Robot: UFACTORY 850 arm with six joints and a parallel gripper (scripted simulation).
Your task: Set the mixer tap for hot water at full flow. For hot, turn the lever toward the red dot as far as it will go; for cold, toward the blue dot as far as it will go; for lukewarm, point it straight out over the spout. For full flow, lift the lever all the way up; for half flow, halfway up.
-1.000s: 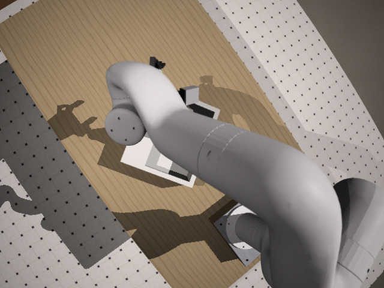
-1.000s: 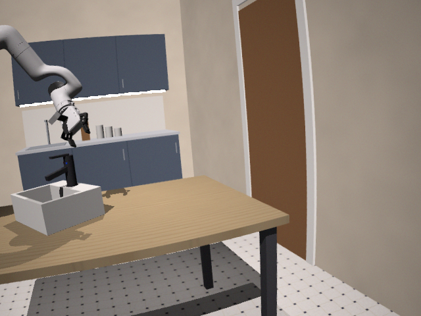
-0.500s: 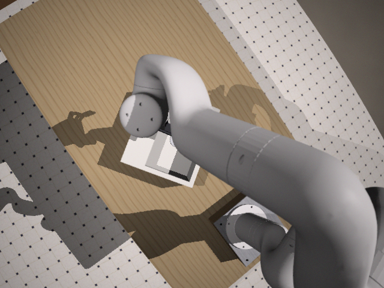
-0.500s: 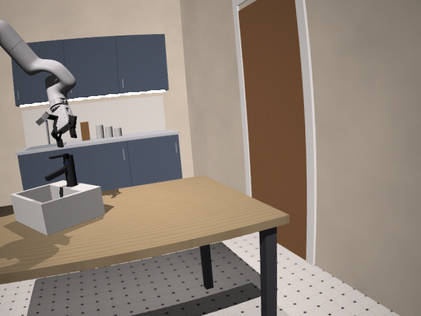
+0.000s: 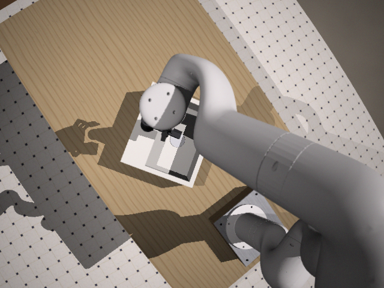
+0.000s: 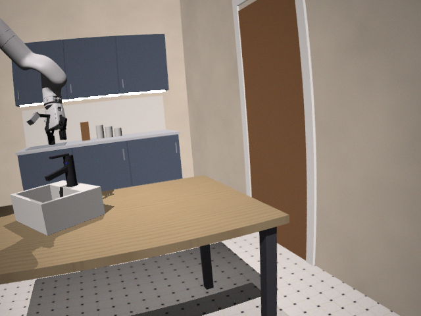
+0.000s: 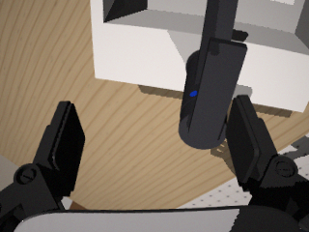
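Right now the black lever is 70 mm below my hand, 40 mm to the left of it and 10 mm behind it. The rest, counted from my hand: white sink basin (310 mm below, 70 mm behind, 10 mm to the right).
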